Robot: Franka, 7 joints.
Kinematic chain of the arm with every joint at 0, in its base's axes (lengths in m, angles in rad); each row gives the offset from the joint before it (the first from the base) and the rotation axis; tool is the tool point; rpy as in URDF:
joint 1: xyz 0 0 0.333 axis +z
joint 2: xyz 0 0 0 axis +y
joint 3: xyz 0 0 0.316 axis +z
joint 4: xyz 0.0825 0 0 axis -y
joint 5: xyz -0.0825 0 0.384 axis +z
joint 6: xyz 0 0 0 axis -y
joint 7: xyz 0.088 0 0 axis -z
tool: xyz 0 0 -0.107 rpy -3.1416 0 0
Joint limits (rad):
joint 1: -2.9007..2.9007
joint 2: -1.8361..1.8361
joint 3: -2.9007..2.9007
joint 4: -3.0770..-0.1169
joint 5: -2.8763..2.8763
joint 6: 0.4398..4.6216
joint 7: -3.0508..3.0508
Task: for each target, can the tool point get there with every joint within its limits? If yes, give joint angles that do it. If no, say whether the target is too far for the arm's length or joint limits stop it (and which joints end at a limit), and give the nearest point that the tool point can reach.
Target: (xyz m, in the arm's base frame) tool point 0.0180 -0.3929 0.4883
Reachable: yes | joints 0.4381 0.6409 -1.8017 -2.6268 1.1379 3.8896 2.3884
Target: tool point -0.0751 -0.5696 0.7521
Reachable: yes | joints 0.9470 -0.6439 -1.6969 -0.5936 -1.0170 0.8767 0.5428
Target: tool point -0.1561 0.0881 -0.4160
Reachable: no: joint limits stop it (at a limit: joint 2) | nearest point -0.1659 0.0936 -0.3526 | short by 0.064 m
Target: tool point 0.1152 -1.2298 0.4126
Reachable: no: too far | nearest point 0.0798 -0.8524 0.3882 | short by 0.380 m
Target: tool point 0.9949 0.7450 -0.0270
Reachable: no: too far | nearest point 0.6596 0.4939 0.0943 | short by 0.436 m
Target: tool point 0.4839 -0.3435 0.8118
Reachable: yes | joints 1.2995 -0.3664 -1.5382 -1.2631 -0.8127 2.1028 2.1956
